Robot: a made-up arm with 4 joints.
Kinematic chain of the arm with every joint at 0, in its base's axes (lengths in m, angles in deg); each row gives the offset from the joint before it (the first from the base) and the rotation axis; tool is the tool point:
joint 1: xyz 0 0 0.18 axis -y
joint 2: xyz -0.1 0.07 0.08 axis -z
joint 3: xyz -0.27 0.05 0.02 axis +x
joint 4: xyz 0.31 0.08 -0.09 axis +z
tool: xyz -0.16 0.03 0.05
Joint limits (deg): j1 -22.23..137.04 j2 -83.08..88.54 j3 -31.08..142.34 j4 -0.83..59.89
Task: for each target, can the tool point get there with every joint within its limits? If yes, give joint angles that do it. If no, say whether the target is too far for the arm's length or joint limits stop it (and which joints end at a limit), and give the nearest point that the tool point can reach.
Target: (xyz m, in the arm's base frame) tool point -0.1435 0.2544 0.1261
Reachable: yes | joints 79.40 47.78 44.30 8.64
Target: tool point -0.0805 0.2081 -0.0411
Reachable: yes | joints 107.38 16.01 69.46 17.39
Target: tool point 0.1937 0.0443 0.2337
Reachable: no: joint limits stop it (at a limit: joint 1, joint 2, joint 4) | nearest point 0.1033 0.1938 0.2599 | short by 0.177 m
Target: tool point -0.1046 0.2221 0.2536
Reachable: yes | joints 2.43 49.36 24.46 26.81
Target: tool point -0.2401 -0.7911 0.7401
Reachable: no: too far | nearest point -0.1267 -0.0358 0.4530 | short by 0.816 m
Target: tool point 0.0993 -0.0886 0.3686
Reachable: no: joint limits stop it (at a limit: joint 1, joint 2, joint 3, joint 4) | nearest point -0.0168 -0.0504 0.4032 | short by 0.127 m
